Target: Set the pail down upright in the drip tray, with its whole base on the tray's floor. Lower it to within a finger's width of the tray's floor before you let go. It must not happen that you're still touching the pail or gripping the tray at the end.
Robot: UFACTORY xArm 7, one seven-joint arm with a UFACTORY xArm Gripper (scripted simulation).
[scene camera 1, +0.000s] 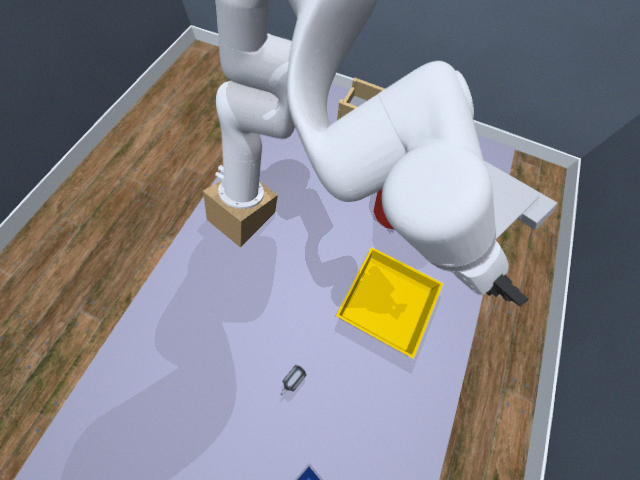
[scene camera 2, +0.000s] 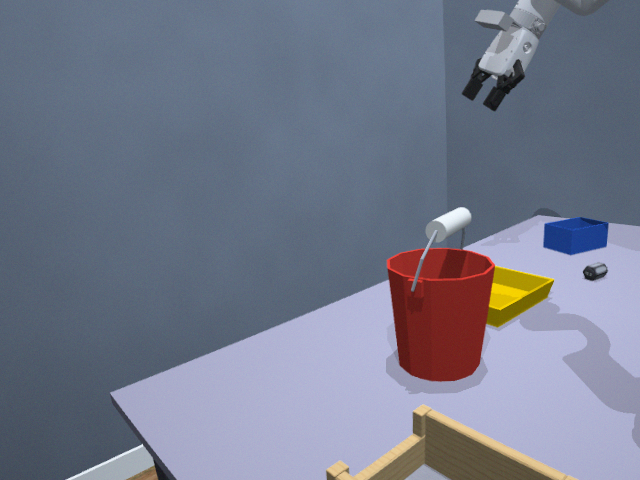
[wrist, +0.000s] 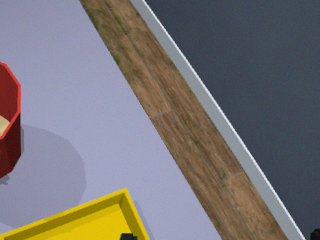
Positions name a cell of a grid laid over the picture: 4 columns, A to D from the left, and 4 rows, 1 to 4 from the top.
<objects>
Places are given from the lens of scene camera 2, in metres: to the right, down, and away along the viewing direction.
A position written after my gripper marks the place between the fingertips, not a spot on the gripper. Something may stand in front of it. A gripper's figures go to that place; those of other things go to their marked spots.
my gripper (scene camera 2: C1): 0.33, -0.29, 0.90
red pail (scene camera 2: C3): 0.18, 0.13, 0.65
yellow drip tray (scene camera 2: D3): 0.45, 0.11, 1.03
The marked spots on the yellow drip tray and the red pail are 0.47 m apart.
</objects>
